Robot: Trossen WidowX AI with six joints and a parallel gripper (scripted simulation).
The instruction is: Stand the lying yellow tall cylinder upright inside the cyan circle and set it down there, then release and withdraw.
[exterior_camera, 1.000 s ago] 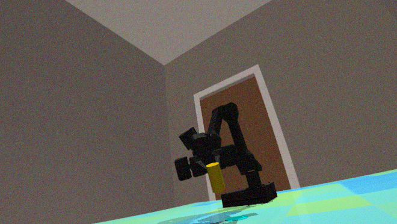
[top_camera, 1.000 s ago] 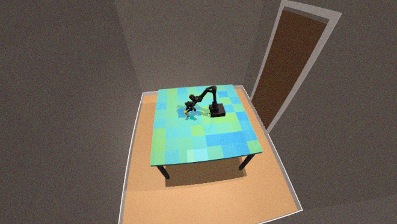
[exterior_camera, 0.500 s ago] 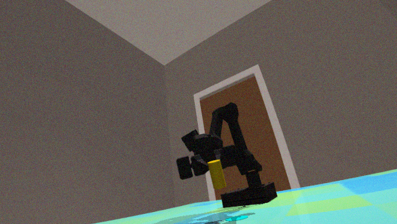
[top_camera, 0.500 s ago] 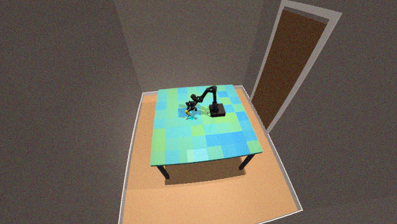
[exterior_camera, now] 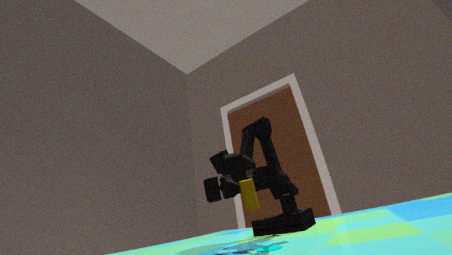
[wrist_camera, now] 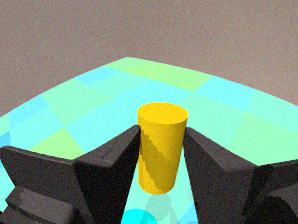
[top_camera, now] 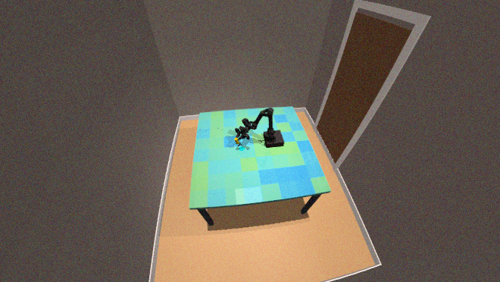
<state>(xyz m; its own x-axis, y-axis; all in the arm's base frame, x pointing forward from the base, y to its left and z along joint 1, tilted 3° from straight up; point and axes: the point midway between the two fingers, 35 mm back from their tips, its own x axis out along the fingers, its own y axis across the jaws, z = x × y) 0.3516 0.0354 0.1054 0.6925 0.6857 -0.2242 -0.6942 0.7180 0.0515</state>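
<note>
Now: gripper tip 5 cm past the cyan circle and 14 cm above it. Also, from my gripper tip: yellow tall cylinder: 2 cm below.
</note>
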